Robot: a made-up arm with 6 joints.
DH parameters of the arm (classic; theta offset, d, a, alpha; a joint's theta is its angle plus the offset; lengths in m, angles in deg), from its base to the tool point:
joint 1: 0 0.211 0 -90
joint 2: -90 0 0.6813 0
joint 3: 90 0.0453 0 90
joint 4: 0 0.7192 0 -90
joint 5: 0 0 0 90
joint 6: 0 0.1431 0 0
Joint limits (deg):
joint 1: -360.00..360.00
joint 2: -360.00..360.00
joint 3: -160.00..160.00
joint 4: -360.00..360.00
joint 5: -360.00..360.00
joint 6: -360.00..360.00
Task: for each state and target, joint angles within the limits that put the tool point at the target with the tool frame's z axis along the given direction. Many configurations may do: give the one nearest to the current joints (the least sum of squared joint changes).
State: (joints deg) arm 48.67 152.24 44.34 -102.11 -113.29 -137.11
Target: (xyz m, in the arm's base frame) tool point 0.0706 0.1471 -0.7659 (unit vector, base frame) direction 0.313 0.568 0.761
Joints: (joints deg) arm 28.73 136.78 78.19 -87.96 -159.64 -137.11
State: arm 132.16 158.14 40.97 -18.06 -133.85 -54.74
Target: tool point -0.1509 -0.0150 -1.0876 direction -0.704 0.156 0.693
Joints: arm 170.22 175.03 6.24 2.78 -135.13 -54.74
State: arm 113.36 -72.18 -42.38 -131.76 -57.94 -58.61
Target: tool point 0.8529 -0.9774 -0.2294 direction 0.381 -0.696 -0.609
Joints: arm 134.47 -77.82 -55.91 -112.10 -13.46 -58.61
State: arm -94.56 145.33 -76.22 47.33 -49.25 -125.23
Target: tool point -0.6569 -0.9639 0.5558 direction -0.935 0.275 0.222
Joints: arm -119.83 108.66 -66.25 91.06 -71.53 -125.23
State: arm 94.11 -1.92 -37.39 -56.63 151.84 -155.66
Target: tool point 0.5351 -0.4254 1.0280 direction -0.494 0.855 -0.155
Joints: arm 141.06 -9.82 -66.68 -79.70 158.87 -155.66
